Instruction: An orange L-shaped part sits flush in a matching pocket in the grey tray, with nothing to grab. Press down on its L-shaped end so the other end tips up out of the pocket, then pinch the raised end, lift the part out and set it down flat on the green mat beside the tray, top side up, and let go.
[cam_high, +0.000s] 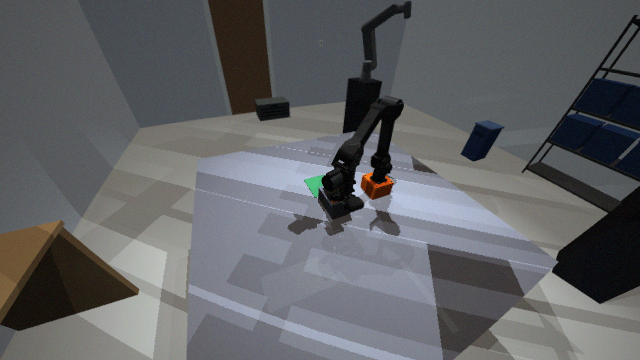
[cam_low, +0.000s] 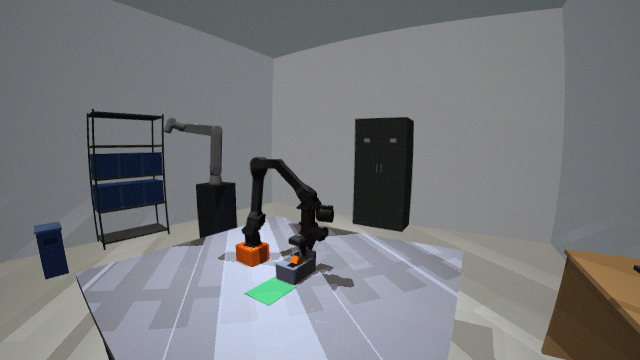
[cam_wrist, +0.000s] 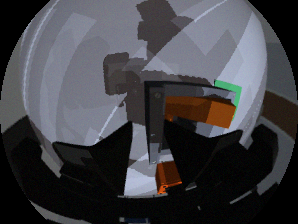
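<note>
Right now my gripper tip is 50 mm to the left of the orange L-shaped part, 20 mm above it and 10 mm past it. From my gripper tip the other things lie so: green mat: 230 mm to the right, 80 mm below, 40 mm behind.
</note>
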